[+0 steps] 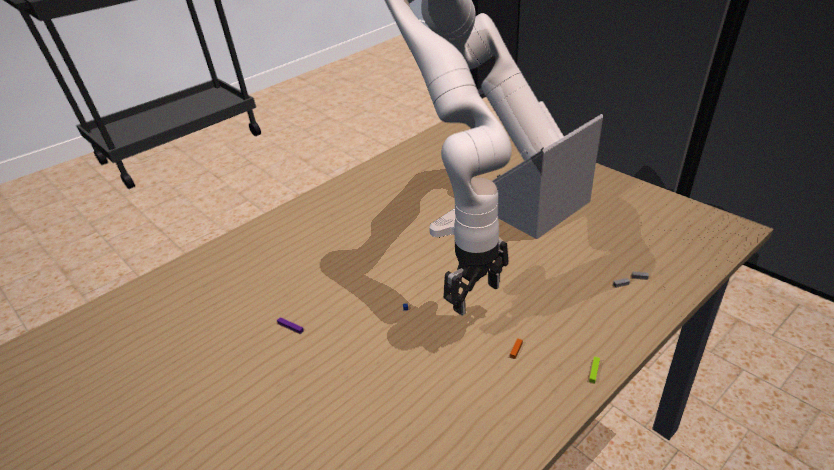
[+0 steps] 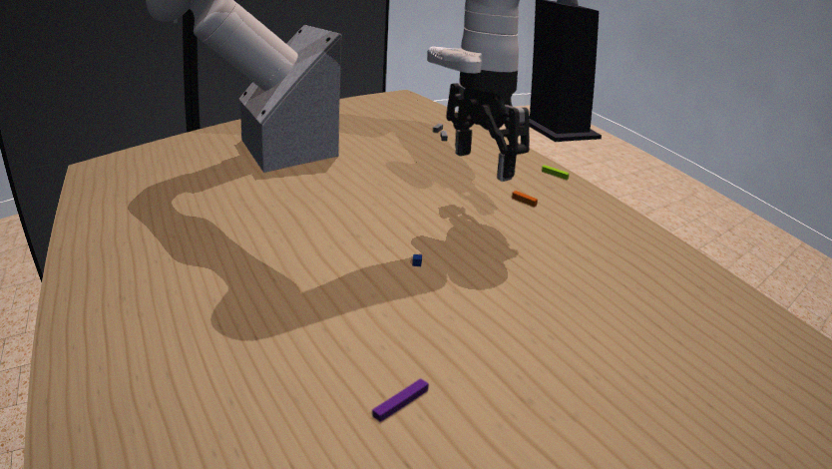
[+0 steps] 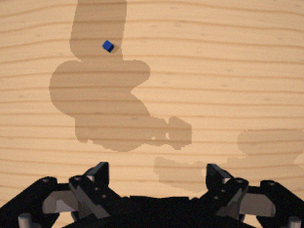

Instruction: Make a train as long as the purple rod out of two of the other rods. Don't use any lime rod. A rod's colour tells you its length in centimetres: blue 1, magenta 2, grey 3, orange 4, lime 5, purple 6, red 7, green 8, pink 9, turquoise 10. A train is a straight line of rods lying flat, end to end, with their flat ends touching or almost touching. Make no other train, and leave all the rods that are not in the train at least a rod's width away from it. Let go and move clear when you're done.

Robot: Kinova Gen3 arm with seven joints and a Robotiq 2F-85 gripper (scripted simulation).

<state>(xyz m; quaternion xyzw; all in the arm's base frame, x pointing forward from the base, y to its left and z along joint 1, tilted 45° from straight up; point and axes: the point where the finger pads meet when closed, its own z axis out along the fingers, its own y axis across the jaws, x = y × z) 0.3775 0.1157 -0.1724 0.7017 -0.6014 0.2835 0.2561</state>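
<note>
My hand is 20 mm past the orange rod, 90 mm to the right of it and 70 mm above it. From my hand the other things lie so: lime rod 90 mm behind, 210 mm to the left, 70 mm below; purple rod 280 mm ahead, 240 mm to the right, 70 mm below; blue rod 80 mm ahead, 130 mm to the right, 70 mm below.
</note>
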